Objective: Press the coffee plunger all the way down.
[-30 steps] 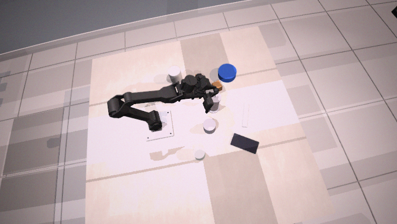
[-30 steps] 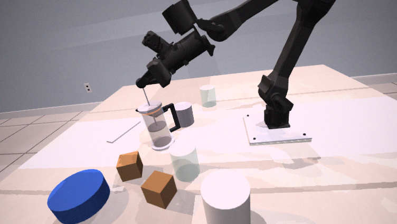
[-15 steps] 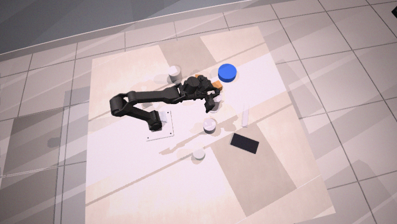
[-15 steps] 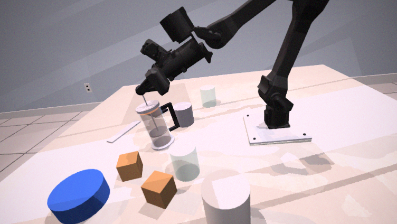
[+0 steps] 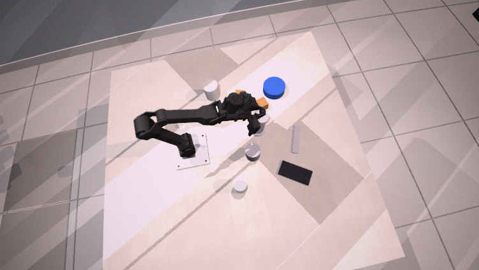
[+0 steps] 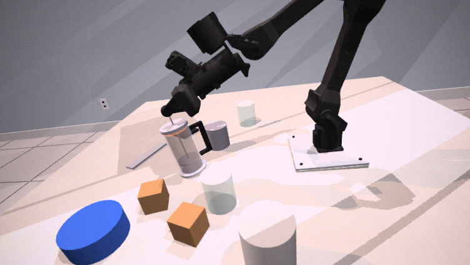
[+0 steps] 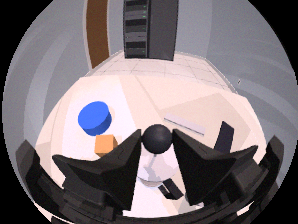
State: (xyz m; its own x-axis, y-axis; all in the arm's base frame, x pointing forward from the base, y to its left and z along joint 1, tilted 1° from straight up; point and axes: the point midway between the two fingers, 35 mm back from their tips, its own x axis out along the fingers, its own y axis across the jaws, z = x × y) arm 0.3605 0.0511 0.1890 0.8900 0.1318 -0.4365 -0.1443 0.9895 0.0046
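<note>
Right now the glass coffee press is 90 mm below my gripper tip, 30 mm behind it and 10 mm to the right of it. Round my gripper tip: black slab (260 mm to the right, 180 mm below, 100 mm ahead); blue disc (210 mm to the left, 160 mm below, 110 mm ahead); grey cylinder (140 mm below, 130 mm to the right, 80 mm behind).
</note>
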